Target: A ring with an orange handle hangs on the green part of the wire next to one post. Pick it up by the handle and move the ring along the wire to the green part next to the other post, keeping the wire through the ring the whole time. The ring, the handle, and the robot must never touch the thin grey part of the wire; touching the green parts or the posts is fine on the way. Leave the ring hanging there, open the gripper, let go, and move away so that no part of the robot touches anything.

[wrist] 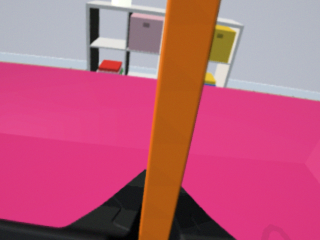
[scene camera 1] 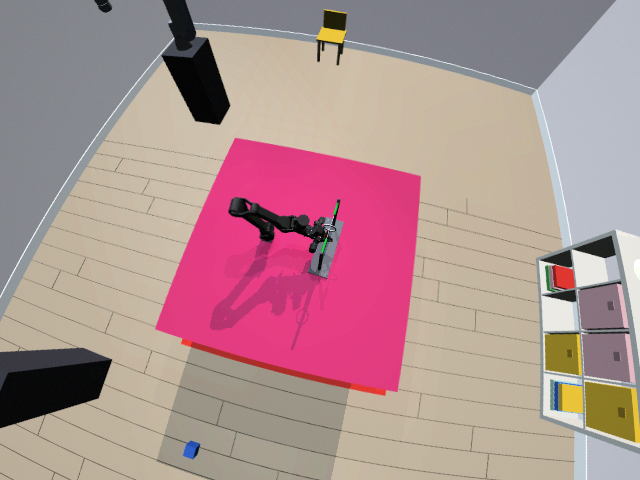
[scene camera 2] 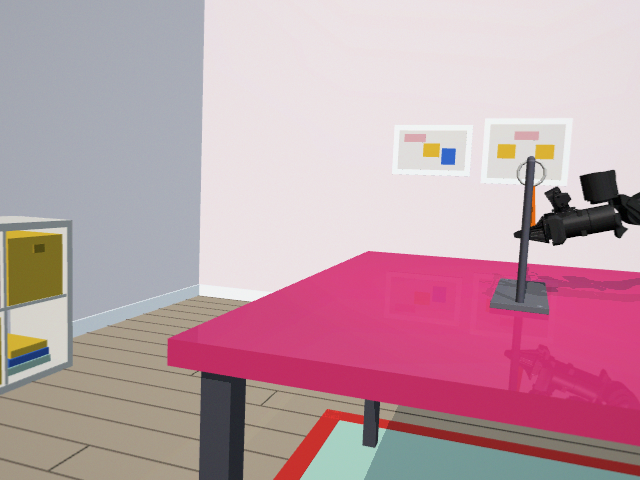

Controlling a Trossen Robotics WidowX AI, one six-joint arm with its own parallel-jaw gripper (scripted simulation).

Labels:
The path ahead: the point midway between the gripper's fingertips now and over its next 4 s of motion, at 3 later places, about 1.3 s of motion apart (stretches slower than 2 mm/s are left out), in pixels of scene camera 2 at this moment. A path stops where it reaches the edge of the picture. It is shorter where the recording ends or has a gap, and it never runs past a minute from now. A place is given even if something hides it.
My gripper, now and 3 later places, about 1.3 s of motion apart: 513, 235; 512, 235; 512, 236; 510, 246

